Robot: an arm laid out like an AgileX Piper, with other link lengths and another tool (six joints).
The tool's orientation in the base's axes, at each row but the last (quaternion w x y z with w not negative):
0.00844 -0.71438 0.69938 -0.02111
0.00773 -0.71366 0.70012 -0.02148
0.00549 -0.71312 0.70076 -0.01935
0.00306 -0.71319 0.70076 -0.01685
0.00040 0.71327 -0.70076 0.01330
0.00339 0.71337 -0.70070 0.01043
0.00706 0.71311 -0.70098 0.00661
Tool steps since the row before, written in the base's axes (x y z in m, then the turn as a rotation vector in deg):
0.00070 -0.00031 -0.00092 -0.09 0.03 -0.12
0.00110 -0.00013 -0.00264 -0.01 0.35 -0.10
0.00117 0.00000 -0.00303 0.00 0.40 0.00
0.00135 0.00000 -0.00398 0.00 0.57 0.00
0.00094 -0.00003 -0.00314 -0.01 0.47 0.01
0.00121 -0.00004 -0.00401 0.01 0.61 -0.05
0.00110 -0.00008 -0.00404 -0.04 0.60 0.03
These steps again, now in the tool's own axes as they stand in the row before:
0.00031 -0.00065 0.00095 -0.03 0.09 0.12
0.00010 -0.00099 0.00269 -0.35 0.01 0.09
-0.00004 -0.00106 0.00307 -0.40 -0.01 -0.01
-0.00006 -0.00124 0.00402 -0.57 -0.01 -0.01
-0.00001 -0.00088 0.00316 -0.47 0.00 -0.02
-0.00002 -0.00117 0.00402 -0.61 -0.02 0.04
0.00002 -0.00110 0.00404 -0.60 0.03 -0.04

